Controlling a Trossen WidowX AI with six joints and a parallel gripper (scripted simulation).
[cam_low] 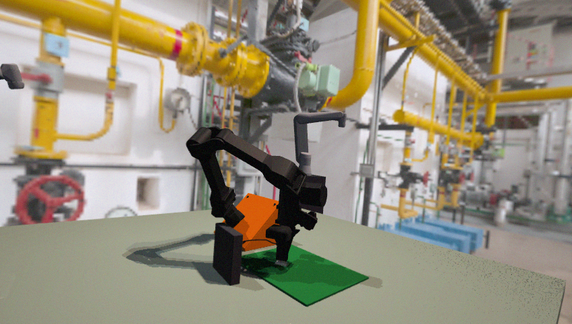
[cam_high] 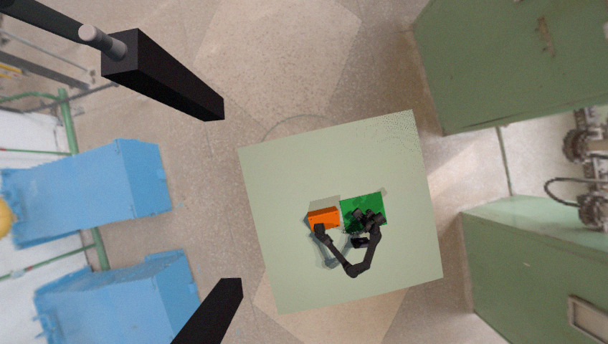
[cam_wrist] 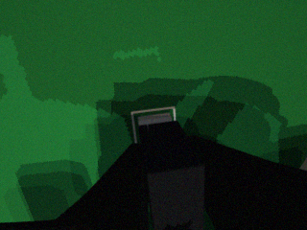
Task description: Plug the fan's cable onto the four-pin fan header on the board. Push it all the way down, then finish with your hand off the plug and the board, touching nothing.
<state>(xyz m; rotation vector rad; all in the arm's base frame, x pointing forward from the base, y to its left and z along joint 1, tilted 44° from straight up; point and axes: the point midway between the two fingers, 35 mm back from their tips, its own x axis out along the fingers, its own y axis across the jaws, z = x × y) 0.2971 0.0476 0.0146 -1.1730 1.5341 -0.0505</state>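
The dark fan plug lies 1 cm to the right of my gripper tip, 1 cm behind it and 1 cm above it. Also, from my gripper tip: four-pin fan header (3 cm below, 1 cm behind); black fan (16 cm to the right, 3 cm above, 1 cm behind); green board (4 cm below, 3 cm ahead, 2 cm to the left).
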